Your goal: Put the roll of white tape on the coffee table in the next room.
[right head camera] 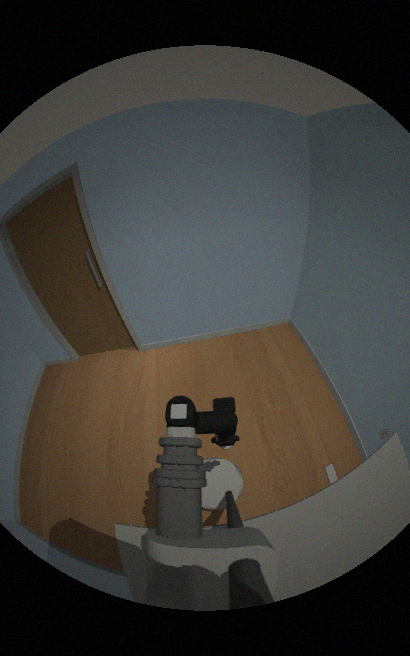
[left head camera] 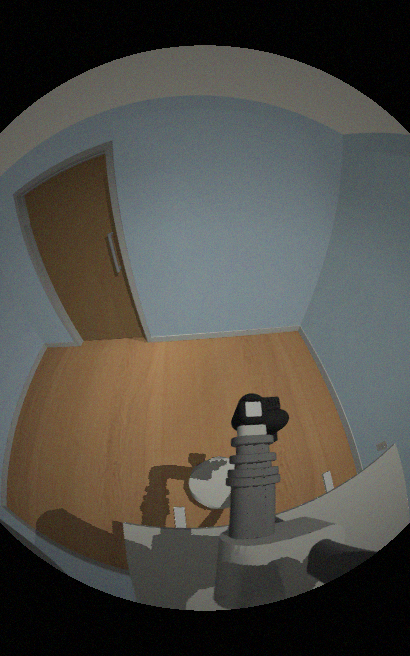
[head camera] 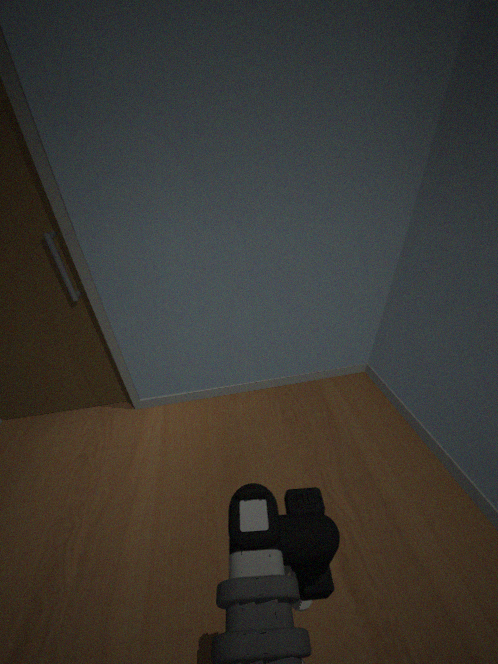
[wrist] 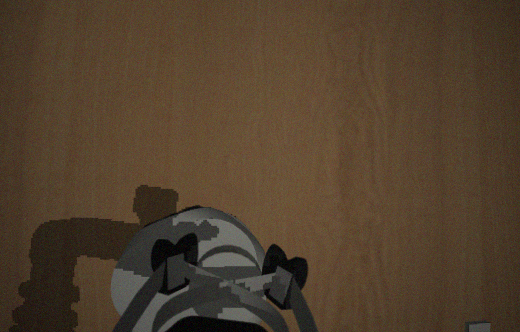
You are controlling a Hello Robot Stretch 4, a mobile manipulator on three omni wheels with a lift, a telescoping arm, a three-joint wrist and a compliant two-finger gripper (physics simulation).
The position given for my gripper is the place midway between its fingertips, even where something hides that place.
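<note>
My gripper (head camera: 297, 585) is visible here, and the wrist view shows the gripper (wrist: 231, 258) too. A roll of white tape (wrist: 230, 262) is visible. A brown door (head camera: 67, 357) is visible; the right head camera view also shows the door (right head camera: 58, 264), as does the left head camera view, with the door (left head camera: 69, 217).
</note>
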